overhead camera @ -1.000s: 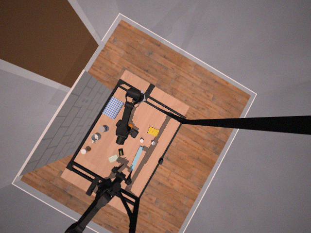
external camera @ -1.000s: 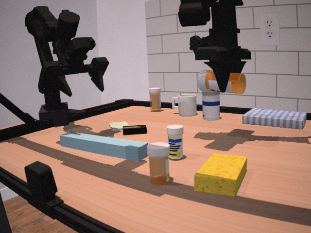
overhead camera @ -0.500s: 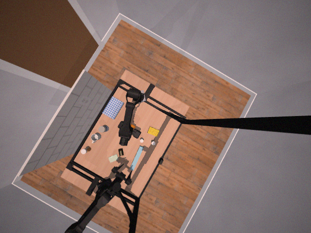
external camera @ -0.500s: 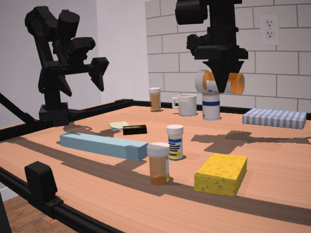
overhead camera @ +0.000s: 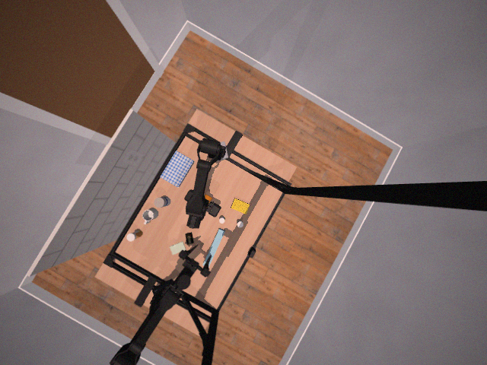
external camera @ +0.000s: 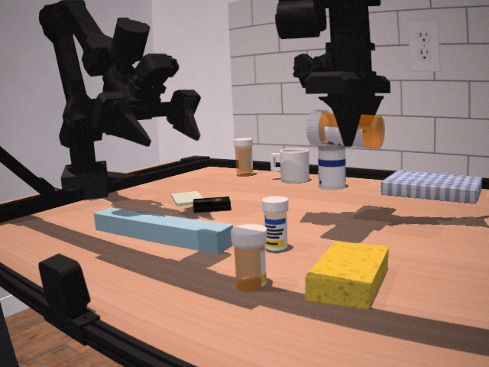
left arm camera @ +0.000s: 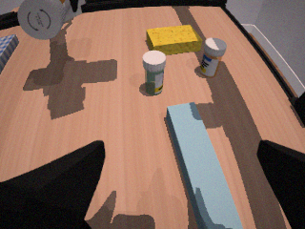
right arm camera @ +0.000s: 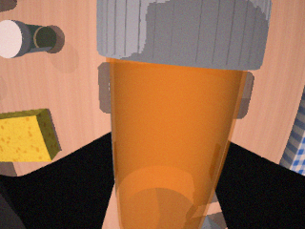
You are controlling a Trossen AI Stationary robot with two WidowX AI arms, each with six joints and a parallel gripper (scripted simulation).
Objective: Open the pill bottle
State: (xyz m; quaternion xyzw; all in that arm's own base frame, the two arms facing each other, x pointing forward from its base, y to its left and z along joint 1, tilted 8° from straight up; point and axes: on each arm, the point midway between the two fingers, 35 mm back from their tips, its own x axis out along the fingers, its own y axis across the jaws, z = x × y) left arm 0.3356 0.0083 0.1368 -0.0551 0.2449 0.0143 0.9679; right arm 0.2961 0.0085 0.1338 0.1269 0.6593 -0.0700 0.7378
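Now: left hand 220 mm to the left of the white ribbed cap, 90 mm short of it and 10 mm above it. Round my left hand: note pad 160 mm ahead, 150 mm below, 70 mm to the left; then black block 150 mm below, 110 mm ahead, 10 mm to the right; then long light blue box 140 mm below, 50 mm behind, 10 mm to the right.
Now: the white ribbed cap 50 mm to the left of my right hand, 10 mm below it and 10 mm ahead of it. Also, from my right hand: green-labelled bottle: 120 mm below, 120 mm behind, 80 mm to the left; black block: 260 mm to the left, 150 mm below, 30 mm ahead; long light blue box: 260 mm to the left, 140 mm below, 130 mm behind.
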